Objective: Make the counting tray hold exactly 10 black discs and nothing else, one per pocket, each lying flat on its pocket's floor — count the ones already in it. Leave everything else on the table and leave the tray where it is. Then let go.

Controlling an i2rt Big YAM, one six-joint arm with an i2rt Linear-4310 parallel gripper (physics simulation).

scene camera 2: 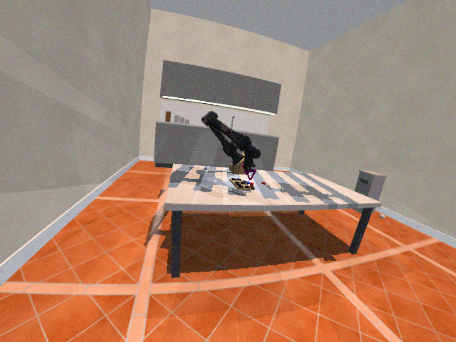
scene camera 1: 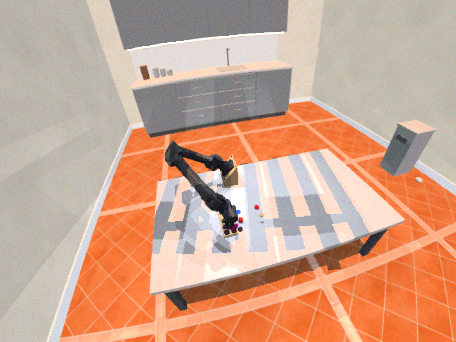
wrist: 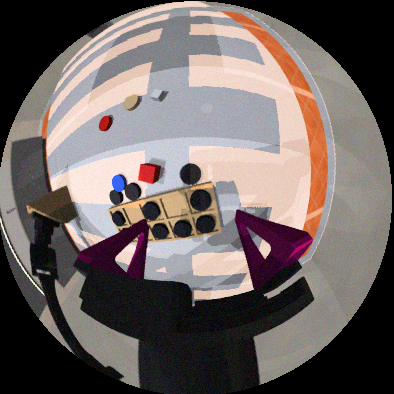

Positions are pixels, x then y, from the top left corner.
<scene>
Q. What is my gripper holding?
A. Nothing.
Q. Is my gripper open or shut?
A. Open.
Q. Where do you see a tan counting tray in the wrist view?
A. At 174,205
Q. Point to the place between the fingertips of my gripper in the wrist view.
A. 190,219
</scene>
